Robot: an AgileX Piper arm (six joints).
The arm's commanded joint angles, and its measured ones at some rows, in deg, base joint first. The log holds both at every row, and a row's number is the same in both.
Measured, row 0: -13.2 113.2 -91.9 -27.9 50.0 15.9
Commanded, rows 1 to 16: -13.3 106.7 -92.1 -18.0 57.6 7.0; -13.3 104.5 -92.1 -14.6 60.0 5.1; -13.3 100.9 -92.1 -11.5 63.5 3.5; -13.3 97.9 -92.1 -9.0 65.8 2.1; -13.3 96.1 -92.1 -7.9 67.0 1.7; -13.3 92.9 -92.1 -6.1 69.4 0.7; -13.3 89.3 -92.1 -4.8 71.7 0.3; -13.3 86.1 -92.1 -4.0 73.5 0.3; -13.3 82.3 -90.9 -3.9 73.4 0.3; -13.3 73.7 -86.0 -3.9 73.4 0.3; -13.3 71.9 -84.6 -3.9 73.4 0.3; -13.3 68.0 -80.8 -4.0 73.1 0.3; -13.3 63.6 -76.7 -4.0 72.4 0.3; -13.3 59.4 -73.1 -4.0 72.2 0.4; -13.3 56.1 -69.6 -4.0 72.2 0.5; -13.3 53.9 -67.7 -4.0 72.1 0.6
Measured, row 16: -13.2 58.6 -72.0 -3.8 69.6 0.7
